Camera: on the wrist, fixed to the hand. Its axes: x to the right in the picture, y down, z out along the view.
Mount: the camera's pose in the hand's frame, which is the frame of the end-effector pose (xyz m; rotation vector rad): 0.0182 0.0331 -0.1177 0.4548 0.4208 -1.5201
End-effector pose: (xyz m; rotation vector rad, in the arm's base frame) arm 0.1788 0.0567 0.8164 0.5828 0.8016 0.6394
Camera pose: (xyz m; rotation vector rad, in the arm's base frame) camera 0.0853 0.1186 0.7644 0.0983 1.5048 -0.8714
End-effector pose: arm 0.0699 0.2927 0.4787 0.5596 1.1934 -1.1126
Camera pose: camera 0.0469 0.3973 0.4170 -0.1096 -1.6817 2.5634
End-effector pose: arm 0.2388 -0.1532 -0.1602 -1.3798 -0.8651 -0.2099
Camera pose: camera 0.3195 -0.2465 -0.1676 -0.0053 -1.3239 -1.3054
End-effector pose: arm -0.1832 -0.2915 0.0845 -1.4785 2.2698 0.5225
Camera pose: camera -0.2336 -0.3521 0.1797 -2.5075 0.7434 -0.7353
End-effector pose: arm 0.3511 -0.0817 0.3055 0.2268 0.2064 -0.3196
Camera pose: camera 0.3597 -0.0267 0.1952 0.5640 0.7130 -1.8464
